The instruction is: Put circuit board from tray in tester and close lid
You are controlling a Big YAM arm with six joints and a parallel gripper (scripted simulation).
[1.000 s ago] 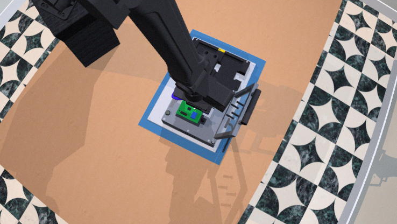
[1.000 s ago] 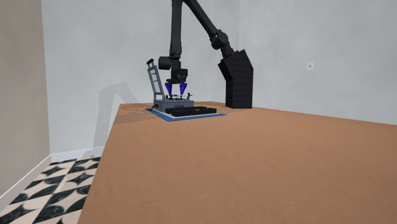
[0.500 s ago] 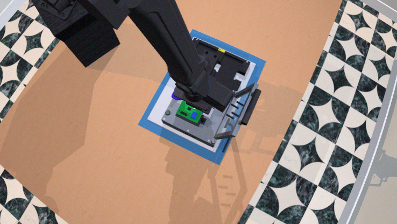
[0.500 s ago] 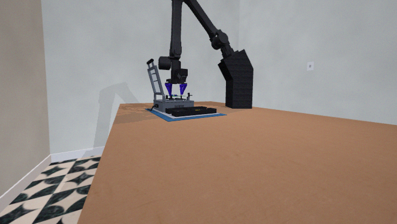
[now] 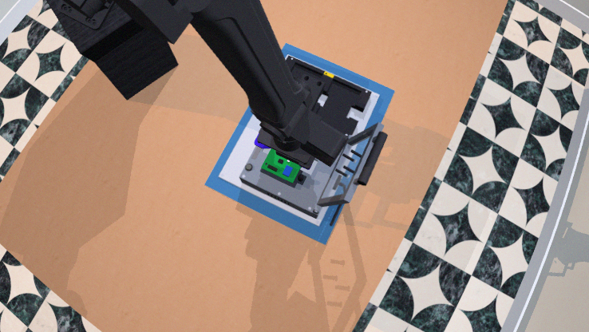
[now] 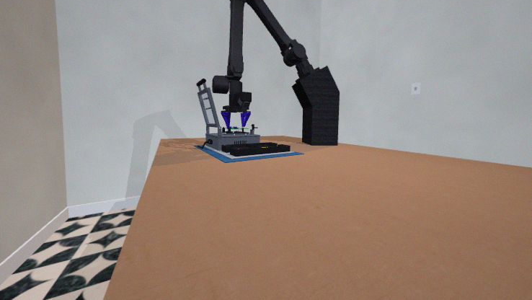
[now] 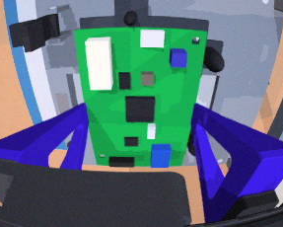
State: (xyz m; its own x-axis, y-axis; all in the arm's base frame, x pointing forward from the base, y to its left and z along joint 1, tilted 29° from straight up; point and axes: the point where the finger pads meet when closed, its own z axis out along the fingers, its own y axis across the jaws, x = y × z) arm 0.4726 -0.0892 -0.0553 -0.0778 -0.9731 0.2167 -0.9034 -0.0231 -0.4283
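The green circuit board is right at my hand. The rest, counted from my hand: black plate: 1 cm ahead, 1 cm to the left, 2 cm below; tester: 4 cm ahead, 4 cm to the left, 2 cm above; dark latch hook: 5 cm behind, 6 cm to the left.
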